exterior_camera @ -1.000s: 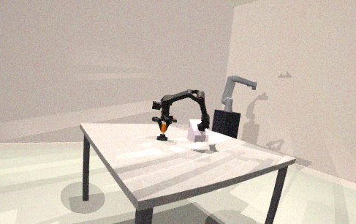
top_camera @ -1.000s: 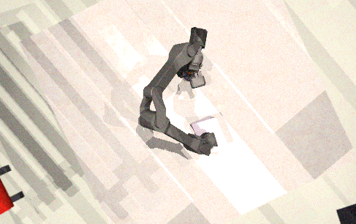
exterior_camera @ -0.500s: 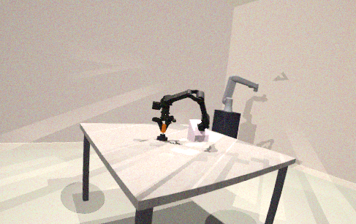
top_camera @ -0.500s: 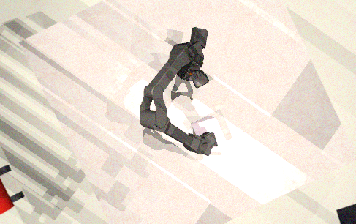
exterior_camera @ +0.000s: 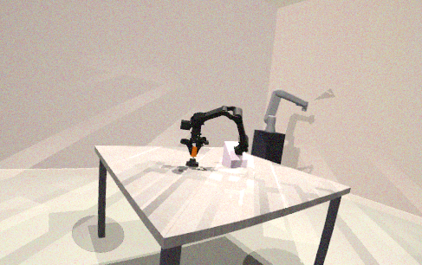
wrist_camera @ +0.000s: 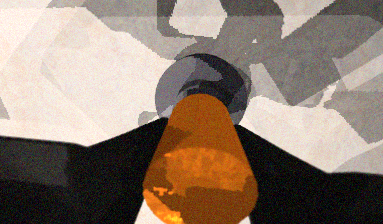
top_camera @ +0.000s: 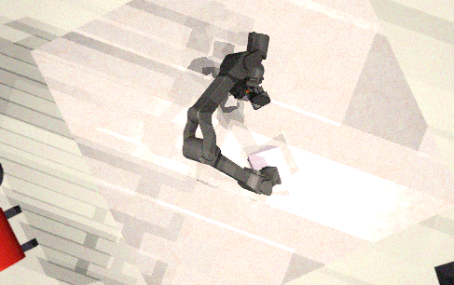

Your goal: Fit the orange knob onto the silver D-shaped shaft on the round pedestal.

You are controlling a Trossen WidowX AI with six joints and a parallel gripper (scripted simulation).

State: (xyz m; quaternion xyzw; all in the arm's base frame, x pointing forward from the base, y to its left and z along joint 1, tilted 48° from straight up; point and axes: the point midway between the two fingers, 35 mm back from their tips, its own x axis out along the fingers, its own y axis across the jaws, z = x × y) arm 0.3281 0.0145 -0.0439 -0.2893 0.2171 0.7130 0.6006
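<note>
Now: gripper tip 4 cm above the dark round pedestal. Round my gripper tip: orange knob (3 cm above).
</note>
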